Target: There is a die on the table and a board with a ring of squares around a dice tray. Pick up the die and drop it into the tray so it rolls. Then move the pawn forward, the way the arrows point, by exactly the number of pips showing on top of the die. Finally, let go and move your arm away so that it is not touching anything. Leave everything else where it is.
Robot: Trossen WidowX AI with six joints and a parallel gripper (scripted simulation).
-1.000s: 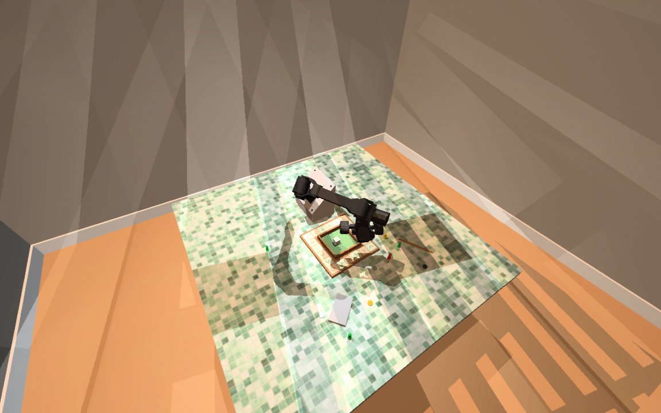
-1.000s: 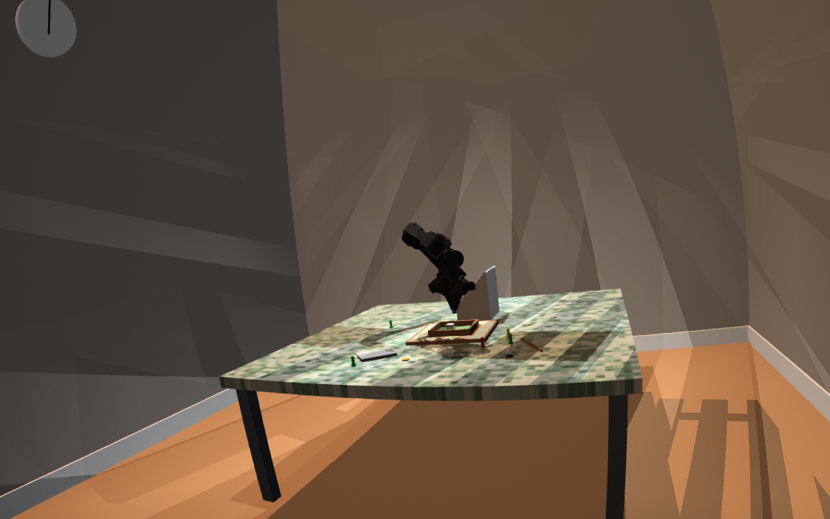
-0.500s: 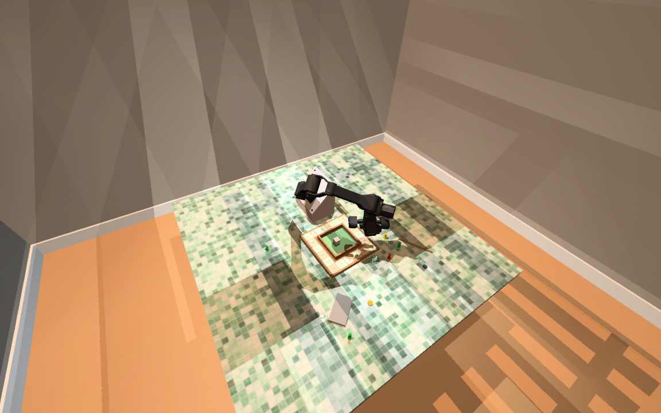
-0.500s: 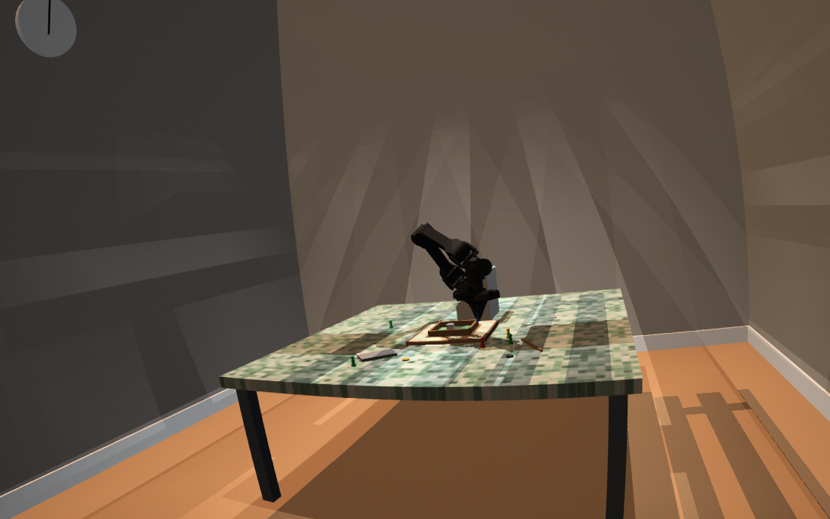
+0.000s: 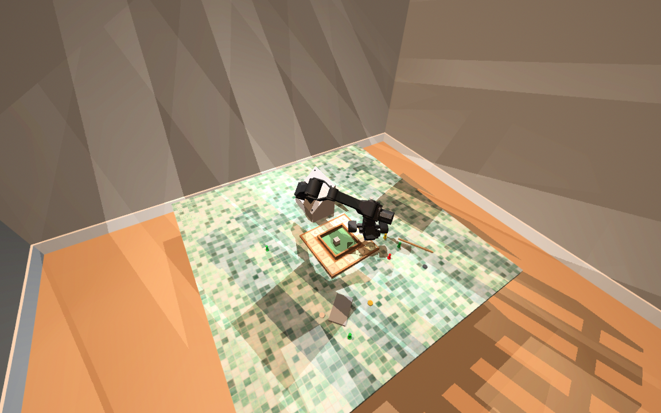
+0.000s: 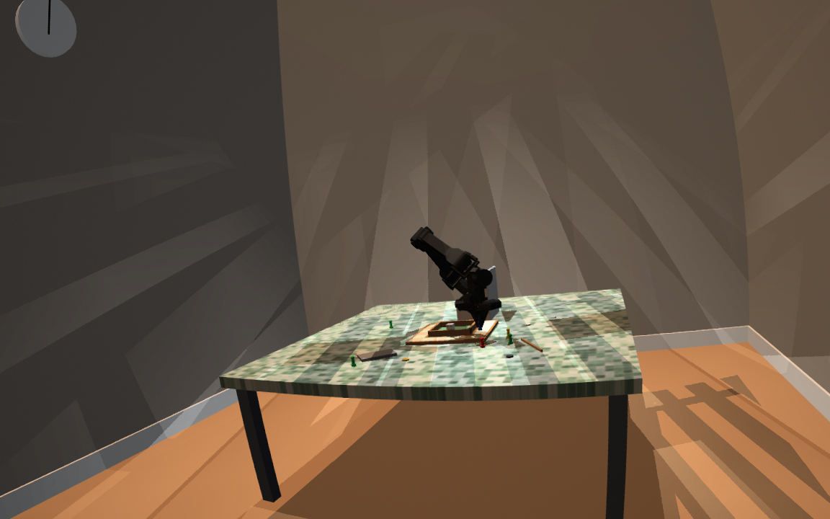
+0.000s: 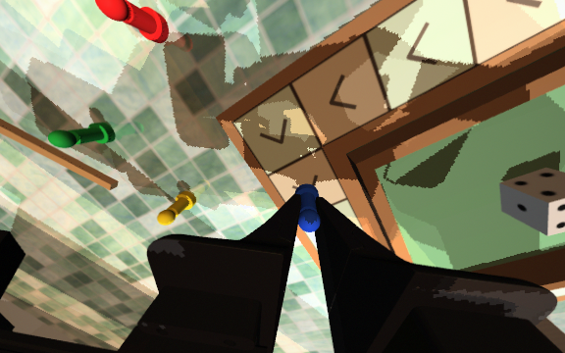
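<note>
Right now the blue pawn is 10 mm above my gripper tip. Also, from my gripper tip: green dice tray 60 mm behind, 120 mm to the right, 30 mm below; then yellow pawn 30 mm ahead, 110 mm to the left, 20 mm below; then red pawn 140 mm ahead, 40 mm to the left, 20 mm below.
</note>
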